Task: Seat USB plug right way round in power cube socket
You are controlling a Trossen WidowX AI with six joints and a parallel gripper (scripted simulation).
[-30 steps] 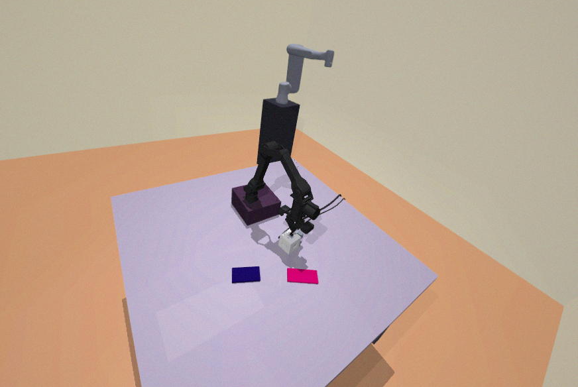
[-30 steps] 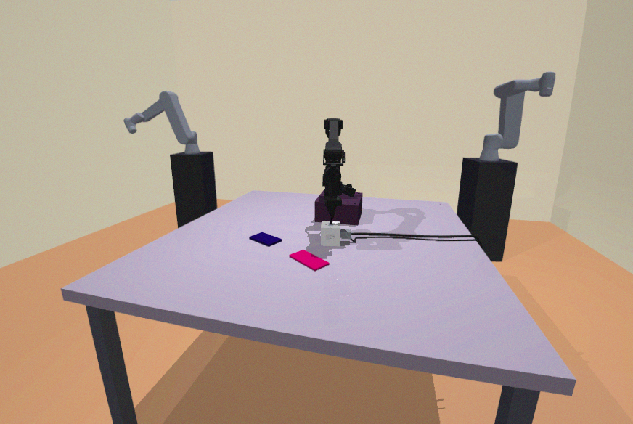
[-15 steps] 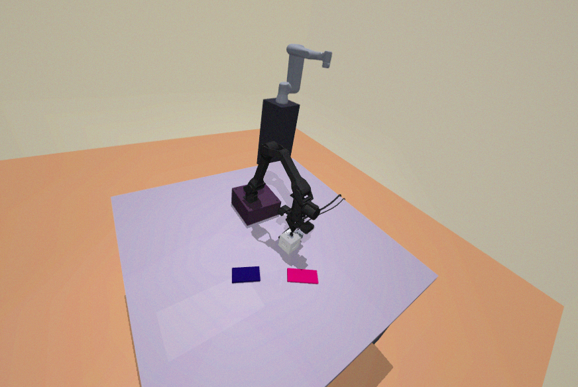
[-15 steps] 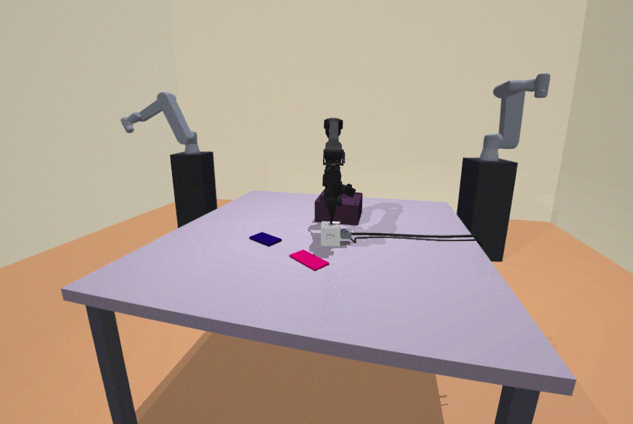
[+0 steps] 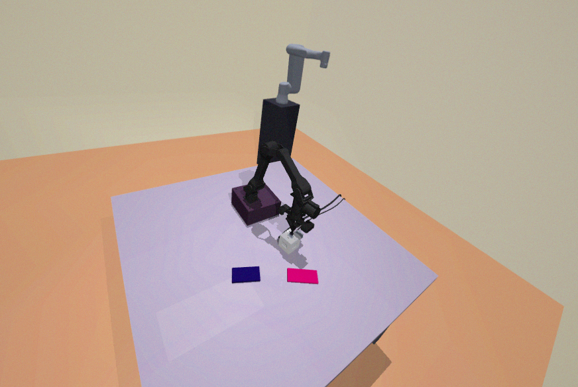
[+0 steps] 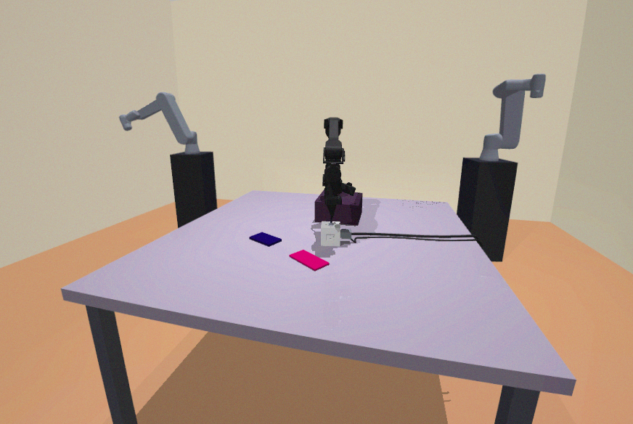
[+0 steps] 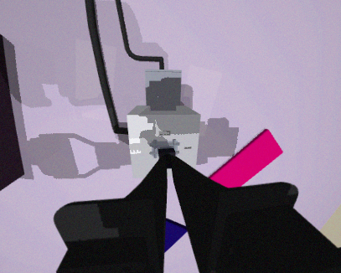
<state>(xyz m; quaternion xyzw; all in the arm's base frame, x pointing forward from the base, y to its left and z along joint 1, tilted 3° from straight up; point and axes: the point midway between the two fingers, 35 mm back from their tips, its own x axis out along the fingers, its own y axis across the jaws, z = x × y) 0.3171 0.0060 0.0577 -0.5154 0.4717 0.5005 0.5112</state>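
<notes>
Now: the grey socket 40 mm below my gripper tip and 10 mm to the right of it. Also, from my gripper tip: dark blue card (280 mm to the right, 110 mm below, 10 mm behind); then magenta card (160 mm ahead, 110 mm below, 80 mm to the right); then dark USB plug (20 mm below).
</notes>
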